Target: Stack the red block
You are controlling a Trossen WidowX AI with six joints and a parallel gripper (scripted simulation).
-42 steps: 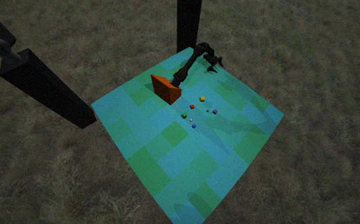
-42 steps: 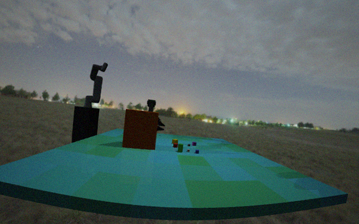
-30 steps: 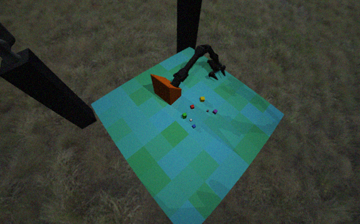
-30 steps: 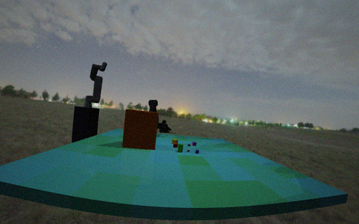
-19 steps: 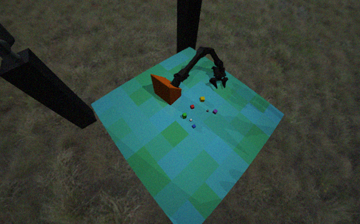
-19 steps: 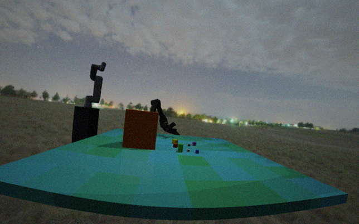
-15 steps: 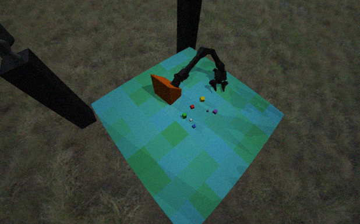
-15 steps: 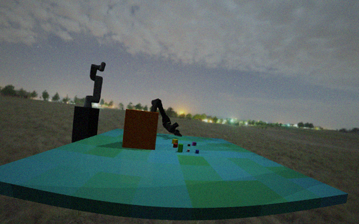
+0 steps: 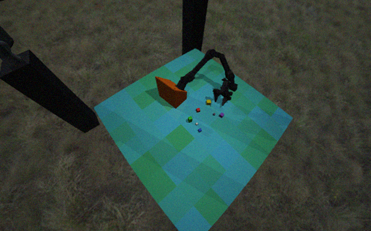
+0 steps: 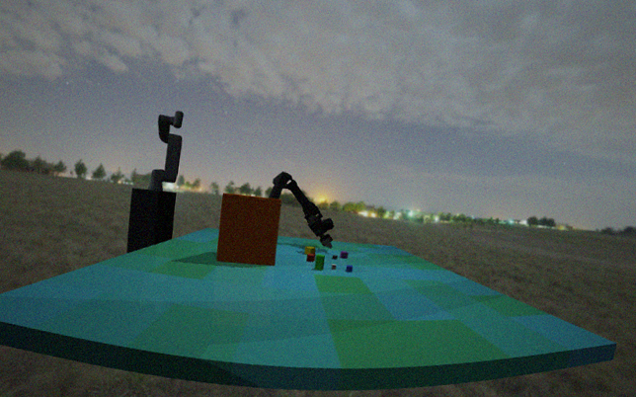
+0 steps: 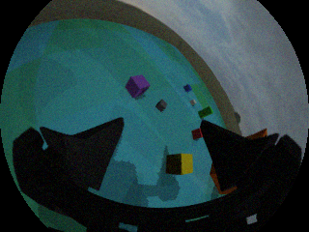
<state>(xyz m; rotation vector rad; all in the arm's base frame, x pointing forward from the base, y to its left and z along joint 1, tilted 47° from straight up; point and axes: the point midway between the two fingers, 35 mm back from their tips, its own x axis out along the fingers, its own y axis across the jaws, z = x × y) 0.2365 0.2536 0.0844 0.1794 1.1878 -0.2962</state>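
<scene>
Right now the red block is 160 mm to the right of my gripper tip, 70 mm behind it and 50 mm below it. From my gripper tip the other things lie so: purple block (80 mm ahead, 40 mm below, 30 mm to the right); then yellow block (80 mm behind, 40 mm to the right, 40 mm below); then small pale block (250 mm to the right, 50 mm below, 20 mm ahead).
</scene>
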